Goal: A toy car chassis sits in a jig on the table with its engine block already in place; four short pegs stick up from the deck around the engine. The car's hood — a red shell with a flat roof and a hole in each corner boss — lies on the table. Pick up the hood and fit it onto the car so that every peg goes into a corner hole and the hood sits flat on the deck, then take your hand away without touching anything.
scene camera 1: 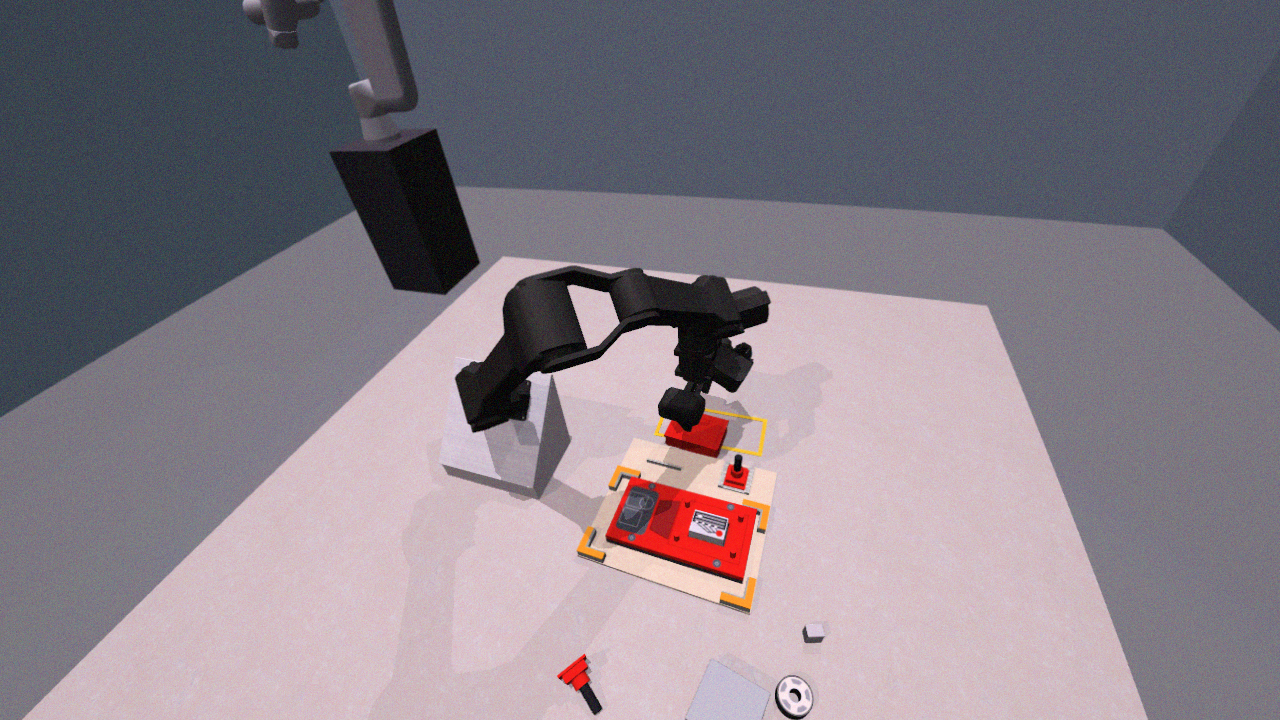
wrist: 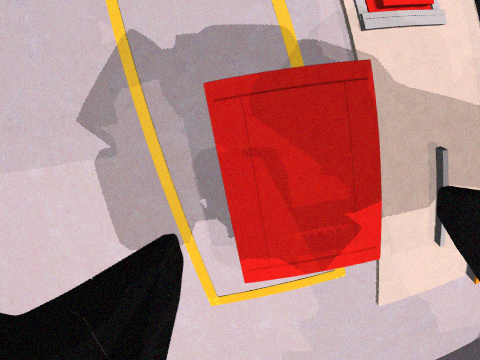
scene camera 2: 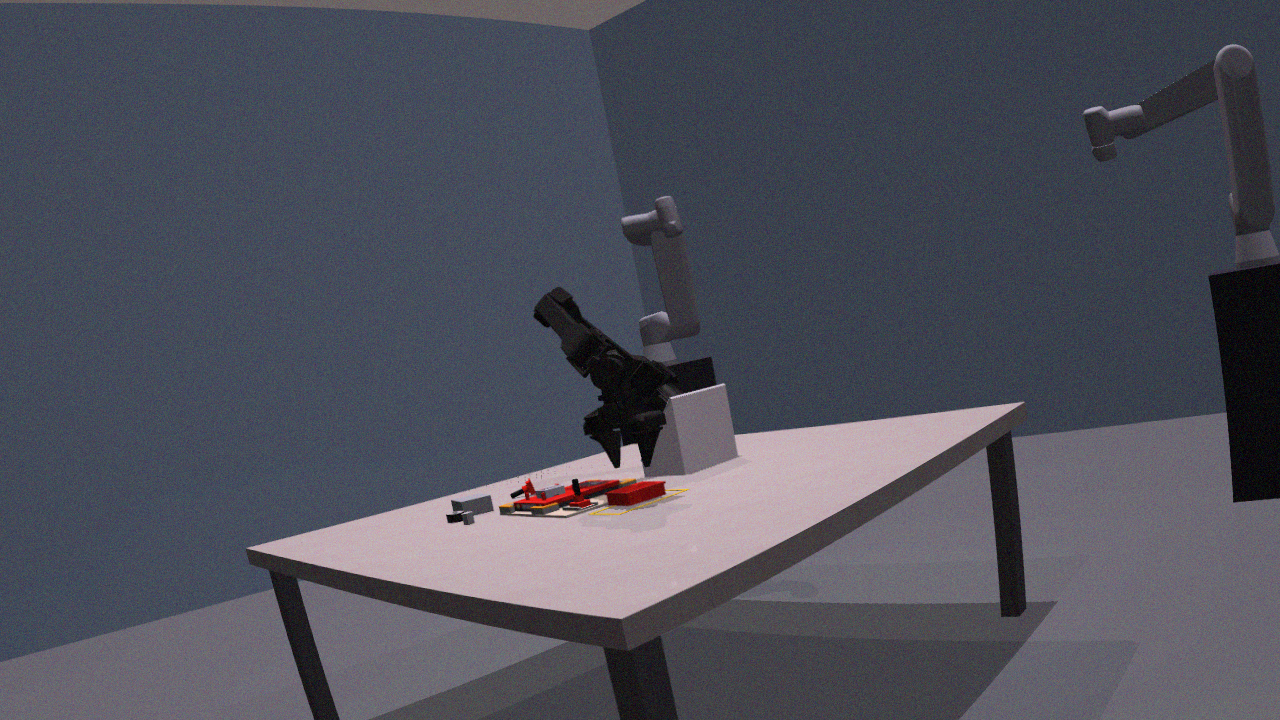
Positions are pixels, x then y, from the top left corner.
My gripper shows in scene camera 1, in the wrist view (317,226) and in scene camera 2. A hood shows in scene camera 1 (707,438), in the wrist view and in scene camera 2. One and the same spot on my gripper: (scene camera 1: 704,387) is (scene camera 2: 648,459). One and the same spot on the hood: (wrist: 298,148) is (scene camera 2: 630,488).
